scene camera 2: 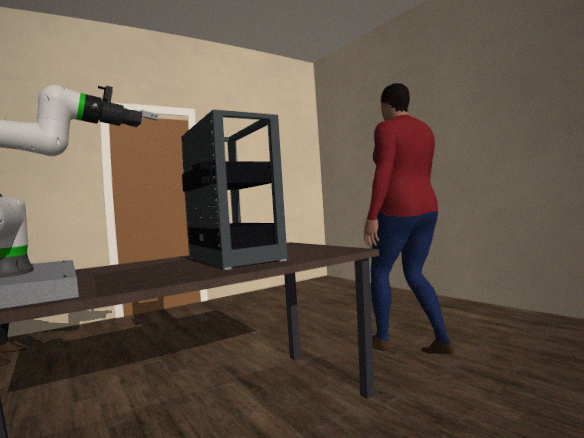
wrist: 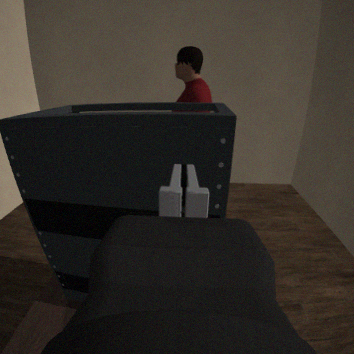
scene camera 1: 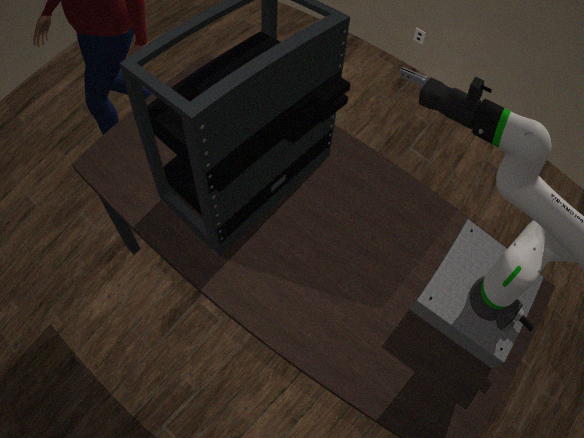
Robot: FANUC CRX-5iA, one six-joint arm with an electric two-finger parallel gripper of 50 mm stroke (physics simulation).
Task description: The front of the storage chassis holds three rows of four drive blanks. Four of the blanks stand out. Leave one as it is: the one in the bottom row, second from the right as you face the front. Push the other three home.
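Frame: origin at the arm's base, x right, y ahead, z up, level; millimetres.
Where they show: gripper, between the fingertips: point(scene camera 2: 157, 117) point(wrist: 183, 176) point(scene camera 1: 400, 71); arm's base, origin of its link: point(scene camera 2: 8, 272) point(scene camera 1: 489, 298).
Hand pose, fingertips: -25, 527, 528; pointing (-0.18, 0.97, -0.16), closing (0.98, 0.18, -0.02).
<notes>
Each offset is from my fingertips to the centre of the thing, as dx, dy, dz. "pt": to the spot under its first point. Level surfaces: height alone.
The storage chassis point(scene camera 1: 240, 159) point(scene camera 2: 250, 174) point(wrist: 65, 215) is a black band across the middle of a dark grey rack point(scene camera 1: 197, 165) point(scene camera 2: 223, 200) point(wrist: 228, 155). Black shapes {pt -130, +145, -241} point(scene camera 1: 310, 125) jut from its front in scene camera 1, towards the right as one faces it. They are too dark to separate into single blanks or rows. In the wrist view the gripper body hides part of the chassis front. My gripper point(scene camera 1: 404, 73) point(scene camera 2: 157, 116) point(wrist: 183, 176) is shut and empty. It is in the air in front of the rack, apart from it, higher than the chassis.
The rack stands on a brown table {dz -604} point(scene camera 1: 325, 225) point(scene camera 2: 150, 272). A black unit with a light label {pt -201, +183, -487} point(scene camera 1: 278, 183) point(scene camera 2: 201, 237) sits low in the rack. My arm's base is on a grey plate point(scene camera 1: 450, 270) point(scene camera 2: 40, 287). A person point(scene camera 1: 105, 15) point(scene camera 2: 405, 165) point(wrist: 199, 92) is behind the rack.
</notes>
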